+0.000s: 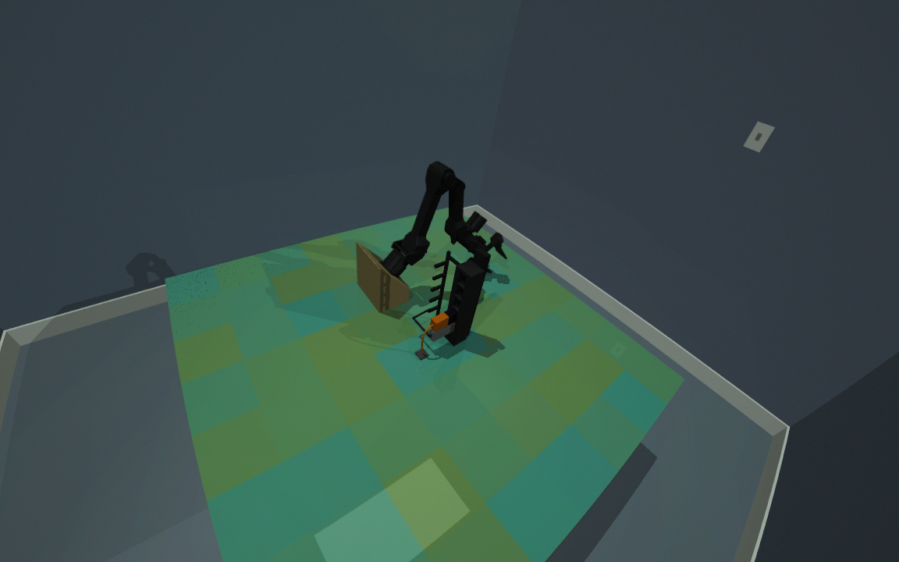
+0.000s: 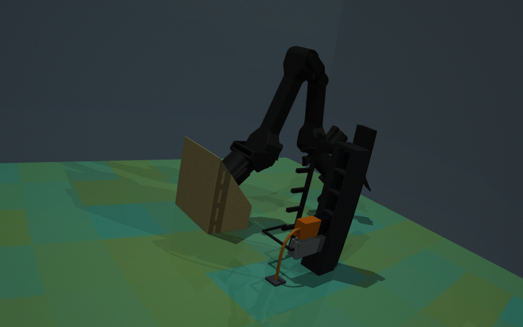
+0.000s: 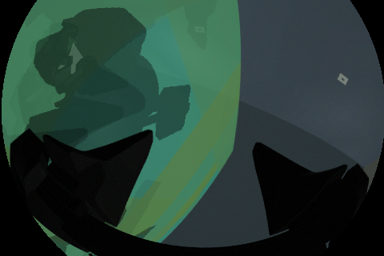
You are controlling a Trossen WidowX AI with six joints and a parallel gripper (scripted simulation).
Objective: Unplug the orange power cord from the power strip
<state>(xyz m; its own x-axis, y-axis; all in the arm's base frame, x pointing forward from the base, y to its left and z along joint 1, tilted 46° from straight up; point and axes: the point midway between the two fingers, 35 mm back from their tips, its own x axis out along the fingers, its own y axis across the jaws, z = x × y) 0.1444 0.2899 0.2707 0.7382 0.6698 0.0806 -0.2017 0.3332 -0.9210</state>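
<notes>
Now: gripper tip 430 mm to the left of the orange plug, 100 mm short of it and 70 mm below it. Also, from my gripper tip: dark anchor block: 490 mm to the right, 100 mm ahead, 60 mm below.
</notes>
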